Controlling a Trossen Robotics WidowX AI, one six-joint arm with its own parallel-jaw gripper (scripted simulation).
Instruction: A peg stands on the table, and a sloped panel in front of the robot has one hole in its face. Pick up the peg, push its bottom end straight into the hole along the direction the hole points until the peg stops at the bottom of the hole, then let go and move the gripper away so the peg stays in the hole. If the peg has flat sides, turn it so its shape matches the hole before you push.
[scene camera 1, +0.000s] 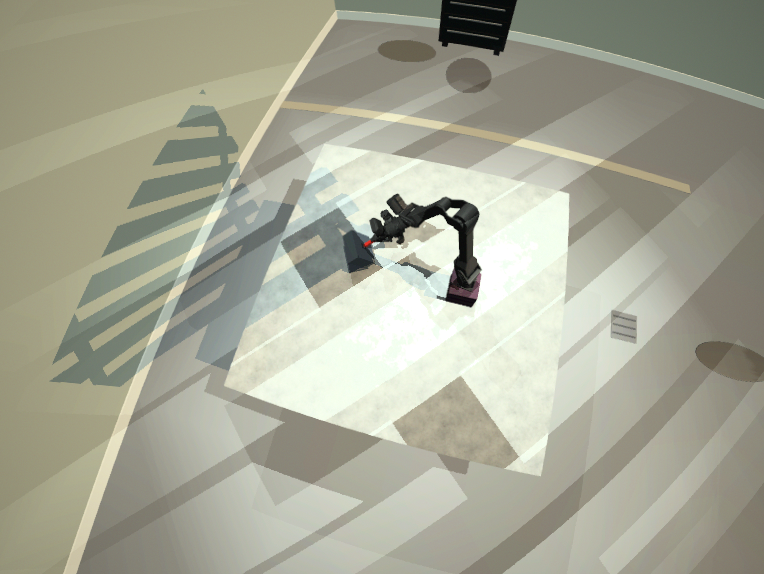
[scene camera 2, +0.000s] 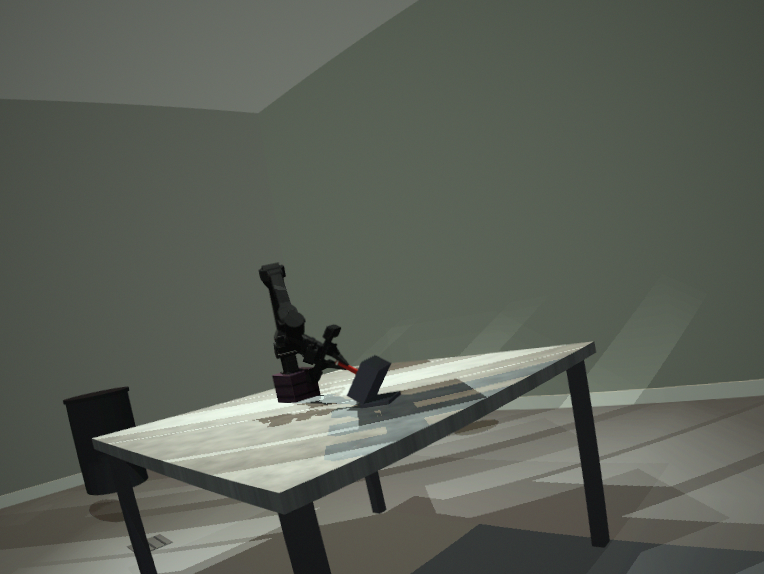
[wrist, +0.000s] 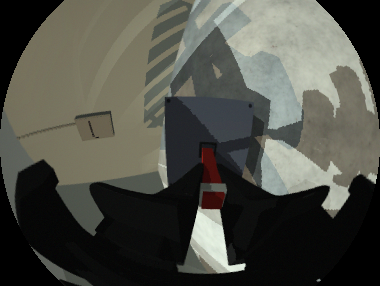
Labels:
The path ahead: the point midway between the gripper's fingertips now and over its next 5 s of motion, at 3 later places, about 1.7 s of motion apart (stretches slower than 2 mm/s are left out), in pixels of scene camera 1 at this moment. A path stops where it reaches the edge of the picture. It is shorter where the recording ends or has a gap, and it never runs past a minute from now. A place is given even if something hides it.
My gripper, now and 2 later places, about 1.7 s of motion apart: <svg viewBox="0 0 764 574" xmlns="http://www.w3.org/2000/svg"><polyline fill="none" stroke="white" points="371,241 366,244 379,235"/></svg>

